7 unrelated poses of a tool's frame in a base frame.
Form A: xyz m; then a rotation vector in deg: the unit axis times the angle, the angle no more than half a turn.
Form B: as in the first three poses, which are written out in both.
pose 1, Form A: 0.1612, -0.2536, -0.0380, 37.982, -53.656, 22.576
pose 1, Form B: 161.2, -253.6, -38.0, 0.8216, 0.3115, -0.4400, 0.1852
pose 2, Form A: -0.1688, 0.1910, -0.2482, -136.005, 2.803, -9.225
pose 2, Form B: -168.8, 191.0, -248.2, 0.3718, -0.9260, 0.0191, -0.0628
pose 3, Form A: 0.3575, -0.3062, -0.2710, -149.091, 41.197, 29.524
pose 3, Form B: 357.5, -306.2, -271.0, 0.1953, -0.9285, 0.2566, 0.1839
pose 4, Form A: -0.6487, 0.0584, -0.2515, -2.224, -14.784, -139.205
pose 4, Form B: -648.7, 58.4, -251.5, 0.3420, -0.0149, -0.0992, -0.9343
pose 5, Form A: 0.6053, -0.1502, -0.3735, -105.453, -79.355, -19.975
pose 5, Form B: 605.3, -150.2, -373.5, 0.3949, -0.7258, -0.5462, -0.1375
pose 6, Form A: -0.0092, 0.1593, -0.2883, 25.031, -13.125, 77.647
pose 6, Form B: -9.2, 159.3, -288.3, 0.7511, 0.2000, -0.1049, 0.6204
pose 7, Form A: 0.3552, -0.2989, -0.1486, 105.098, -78.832, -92.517
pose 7, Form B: 355.2, -298.9, -148.6, 0.1678, 0.6448, -0.4836, -0.5676
